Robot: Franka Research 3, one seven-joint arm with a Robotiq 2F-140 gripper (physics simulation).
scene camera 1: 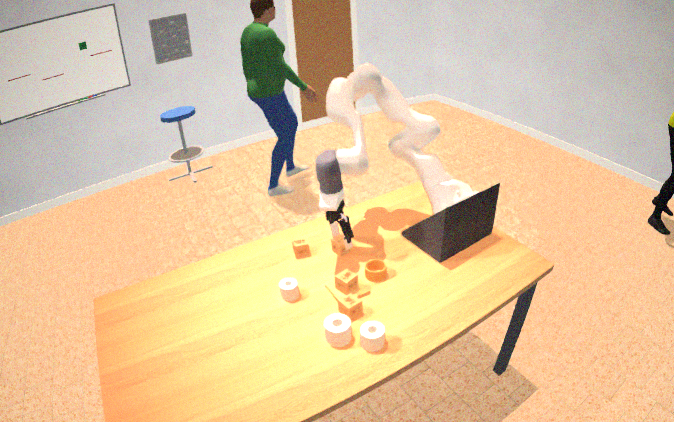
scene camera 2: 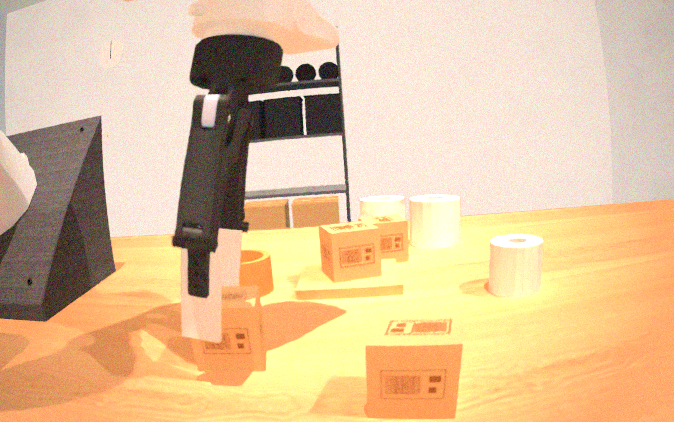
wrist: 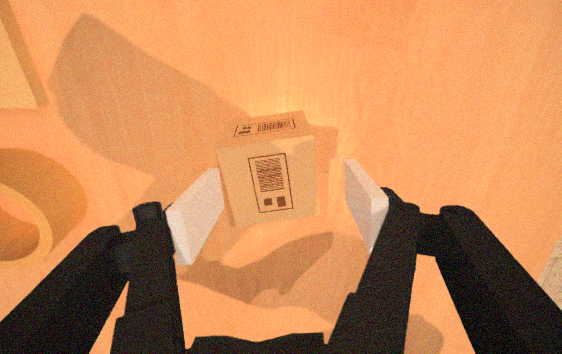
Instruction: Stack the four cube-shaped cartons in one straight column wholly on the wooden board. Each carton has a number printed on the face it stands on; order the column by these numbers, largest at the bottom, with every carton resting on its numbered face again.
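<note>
My gripper (scene camera 1: 341, 244) (scene camera 2: 215, 310) (wrist: 282, 183) is open, its pale fingertips on either side of a cube-shaped carton (scene camera 1: 337, 245) (scene camera 2: 240, 350) (wrist: 272, 182), with gaps showing on both sides in the wrist view. This carton stands on the table; its top and one side show printed labels. A second carton (scene camera 1: 301, 249) (scene camera 2: 414, 382) stands apart on the table. A third carton (scene camera 1: 346, 283) (scene camera 2: 350, 255) sits on the wooden board (scene camera 1: 365, 294) (scene camera 2: 350, 291) (wrist: 12, 75). The fourth carton (scene camera 1: 351, 308) (scene camera 2: 395, 242) stands beside the board's far side in scene camera 2. The numbered undersides are hidden.
An orange ring (scene camera 1: 376, 276) (scene camera 2: 261, 280) (wrist: 46, 239) stands between the gripper's carton and the board. White rolls (scene camera 1: 289, 290) (scene camera 1: 338, 331) (scene camera 1: 372, 337) (scene camera 2: 516, 267) (scene camera 2: 434, 222) stand around the board. A dark angled stand (scene camera 1: 470, 220) (scene camera 2: 55, 165) is near the arm's base.
</note>
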